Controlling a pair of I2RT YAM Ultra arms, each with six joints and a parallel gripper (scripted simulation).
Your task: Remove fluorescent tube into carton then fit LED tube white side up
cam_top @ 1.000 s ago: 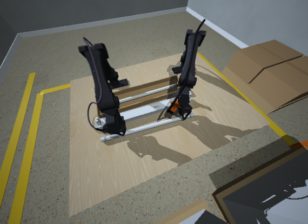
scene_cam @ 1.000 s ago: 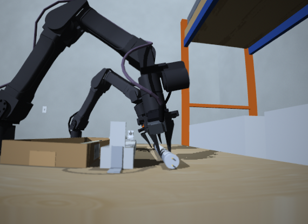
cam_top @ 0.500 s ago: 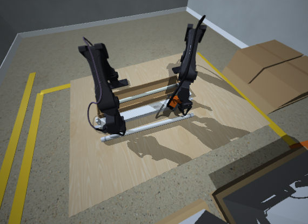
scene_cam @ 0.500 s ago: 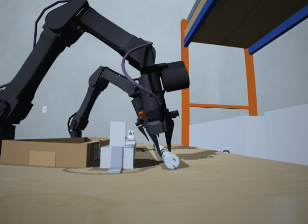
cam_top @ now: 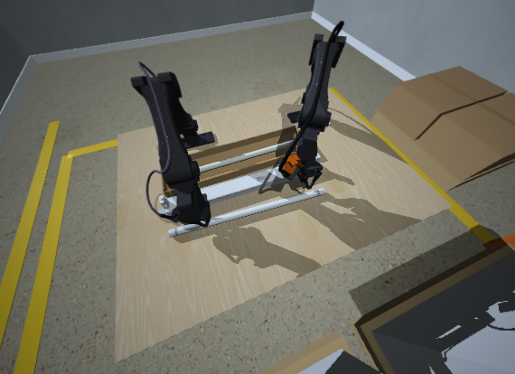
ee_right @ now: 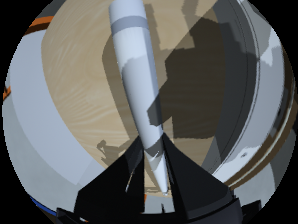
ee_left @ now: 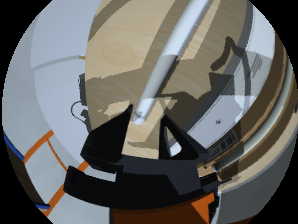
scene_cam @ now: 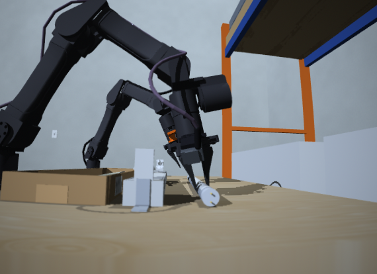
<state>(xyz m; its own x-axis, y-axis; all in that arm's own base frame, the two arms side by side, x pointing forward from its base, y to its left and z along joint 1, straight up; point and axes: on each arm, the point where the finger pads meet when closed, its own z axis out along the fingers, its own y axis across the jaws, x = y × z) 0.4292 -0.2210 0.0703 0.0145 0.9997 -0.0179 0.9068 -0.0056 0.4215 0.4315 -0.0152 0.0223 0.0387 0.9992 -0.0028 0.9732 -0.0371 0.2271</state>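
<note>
Now: right hand 17 cm to the right of the LED tube, 1 cm short of it and 1 cm above it. The rest, counted from my right hand: brown carton 25 cm behind, 19 cm to the left; then white fixture 19 cm to the left, 11 cm behind, 3 cm above; then old fluorescent tube 25 cm behind, 19 cm to the left.
</note>
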